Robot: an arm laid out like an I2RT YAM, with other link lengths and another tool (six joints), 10 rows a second.
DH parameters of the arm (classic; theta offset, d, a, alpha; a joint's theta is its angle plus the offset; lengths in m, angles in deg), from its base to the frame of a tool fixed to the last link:
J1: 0 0.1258 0.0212 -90
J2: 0 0 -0.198 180
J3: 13.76 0 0.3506 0
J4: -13.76 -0.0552 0.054 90
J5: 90 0.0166 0 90
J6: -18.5 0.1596 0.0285 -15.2
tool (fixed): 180 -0.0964 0 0
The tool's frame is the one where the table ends.
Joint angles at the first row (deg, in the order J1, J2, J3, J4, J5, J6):
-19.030 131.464 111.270 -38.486 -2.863 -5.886
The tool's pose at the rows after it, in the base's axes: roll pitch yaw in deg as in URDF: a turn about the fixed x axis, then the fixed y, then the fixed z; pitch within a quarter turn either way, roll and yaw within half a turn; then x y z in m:
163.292 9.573 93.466 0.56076 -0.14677 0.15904
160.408 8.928 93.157 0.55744 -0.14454 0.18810
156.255 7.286 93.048 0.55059 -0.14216 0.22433
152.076 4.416 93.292 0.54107 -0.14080 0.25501
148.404 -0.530 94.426 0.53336 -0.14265 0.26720
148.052 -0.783 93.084 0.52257 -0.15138 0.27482
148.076 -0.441 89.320 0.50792 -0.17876 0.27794
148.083 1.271 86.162 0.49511 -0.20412 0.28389
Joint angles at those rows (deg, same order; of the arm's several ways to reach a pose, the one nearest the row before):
-19.050 129.505 111.268 -38.824 -4.129 -5.538
-19.076 126.304 111.189 -39.492 -5.620 -4.741
-19.349 121.996 110.705 -39.979 -8.528 -3.473
-19.932 117.687 109.530 -40.056 -12.587 -1.649
-20.999 114.633 107.311 -38.916 -18.582 0.823
-22.281 112.096 105.387 -39.215 -18.811 1.149
-25.488 110.329 103.733 -39.146 -18.194 1.336
-28.430 109.397 103.431 -39.363 -16.930 0.352

